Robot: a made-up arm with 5 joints. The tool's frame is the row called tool.
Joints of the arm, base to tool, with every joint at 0 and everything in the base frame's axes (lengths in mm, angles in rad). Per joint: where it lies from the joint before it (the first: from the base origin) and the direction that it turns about. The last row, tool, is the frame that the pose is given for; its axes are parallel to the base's.
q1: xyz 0 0 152 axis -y
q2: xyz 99 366 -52 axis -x
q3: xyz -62 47 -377 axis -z
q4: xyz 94 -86 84 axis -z
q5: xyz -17 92 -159 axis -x
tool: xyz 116 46 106
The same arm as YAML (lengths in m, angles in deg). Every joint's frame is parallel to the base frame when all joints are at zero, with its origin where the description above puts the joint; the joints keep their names.
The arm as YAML. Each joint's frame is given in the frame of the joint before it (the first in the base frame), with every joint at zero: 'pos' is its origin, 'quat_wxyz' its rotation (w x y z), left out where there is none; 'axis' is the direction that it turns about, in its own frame. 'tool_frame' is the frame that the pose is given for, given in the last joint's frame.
length_unit: m
angle_unit: deg
joints:
  - joint: q1
    pos: [0.0, 0.0, 0.152]
    axis: "-y"
  - joint: q2
    pos: [0.099, 0.366, -0.052]
    axis: "-x"
  - joint: q3
    pos: [-0.062, 0.047, -0.377]
    axis: "-z"
  - joint: q4
    pos: [0.094, -0.086, 0.084]
    axis: "-z"
  - joint: q5
    pos: [-0.017, 0.092, -0.159]
    axis: "-x"
tool_frame:
  pos: [0.116, 0.046, 0.106]

